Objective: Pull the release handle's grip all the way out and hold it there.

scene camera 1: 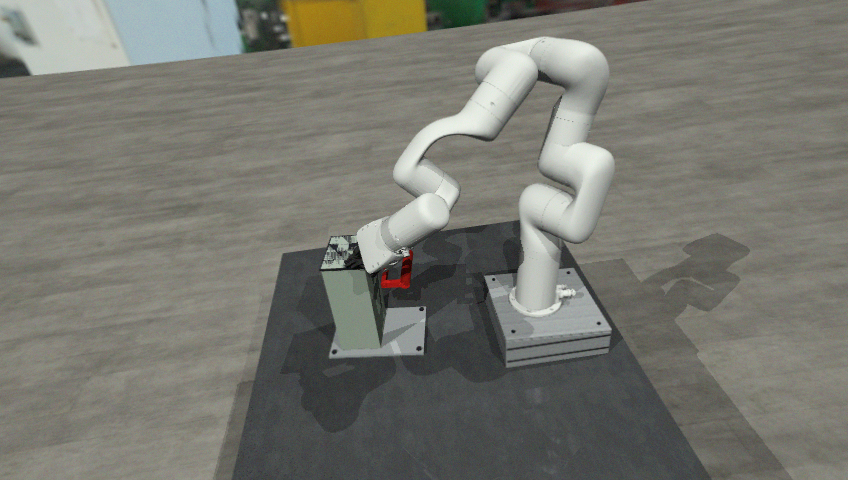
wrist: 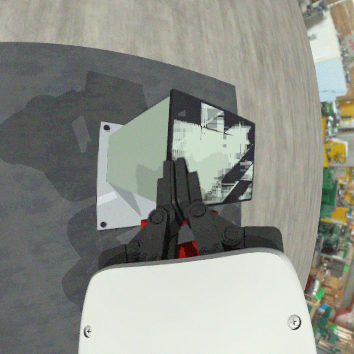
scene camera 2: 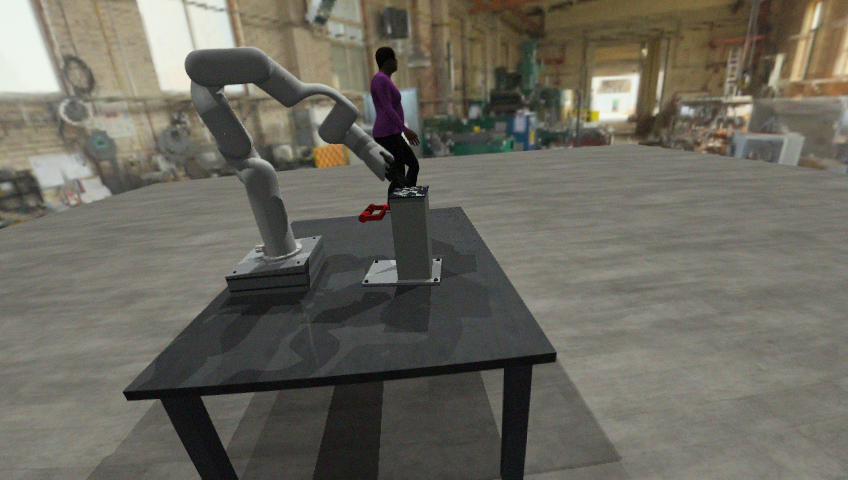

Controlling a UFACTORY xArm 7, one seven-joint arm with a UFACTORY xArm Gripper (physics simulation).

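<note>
The red release handle (scene camera 1: 395, 284) (scene camera 2: 370, 218) (wrist: 188, 249) is a rectangular loop standing out from the arm-facing side of a pale green post (scene camera 1: 355, 306) (scene camera 2: 410, 237) (wrist: 137, 145), near its top. My gripper (scene camera 1: 355, 259) (scene camera 2: 398, 182) (wrist: 177, 170) is shut and empty, its black fingertips together at the post's dark-and-pale patterned top. Whether they touch it I cannot tell. The handle is below and behind the fingers, not between them. In the wrist view the fingers and gripper body hide much of it; in scene camera 1 the gripper body covers its upper part.
The post stands on a light base plate (scene camera 1: 410, 333) (scene camera 2: 374, 273) (wrist: 102, 200) with dark bolts, on the dark table (scene camera 1: 452, 416) (scene camera 2: 380, 356) (wrist: 30, 210). The arm's grey base block (scene camera 1: 556, 346) (scene camera 2: 267, 281) is on the handle's side. A person (scene camera 2: 387, 107) in purple stands behind the table.
</note>
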